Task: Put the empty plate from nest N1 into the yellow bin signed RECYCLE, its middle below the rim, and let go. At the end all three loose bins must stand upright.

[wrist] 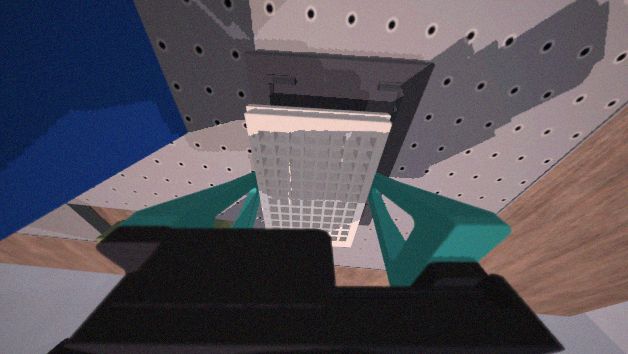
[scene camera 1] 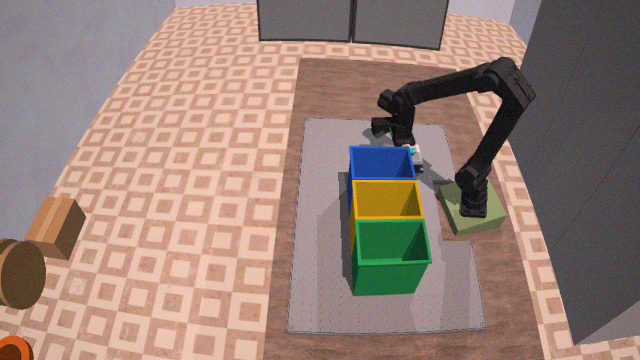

Scene:
A blue bin shows in the wrist view and in scene camera 1. A yellow bin shows in scene camera 1 (372,199); in the wrist view it is out of frame. The same spot on the blue bin: (wrist: 91,99) is (scene camera 1: 389,176).

